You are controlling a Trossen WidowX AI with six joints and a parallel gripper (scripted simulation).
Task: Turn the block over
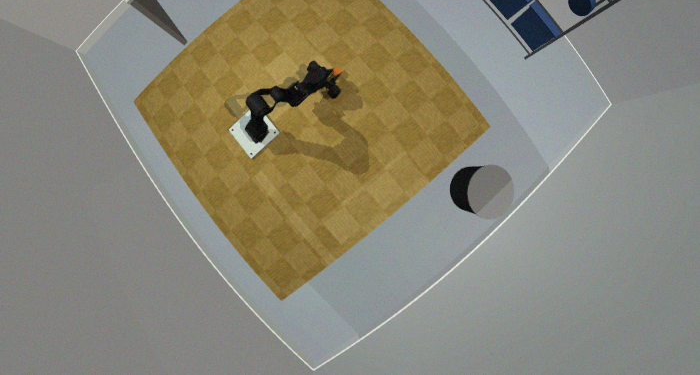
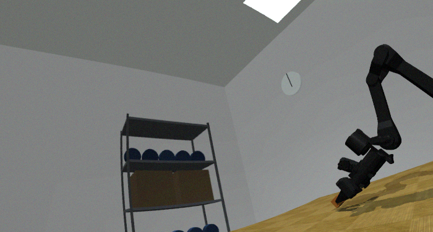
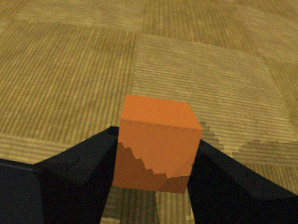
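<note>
Now: the orange block 1 cm below my gripper tip.
</note>
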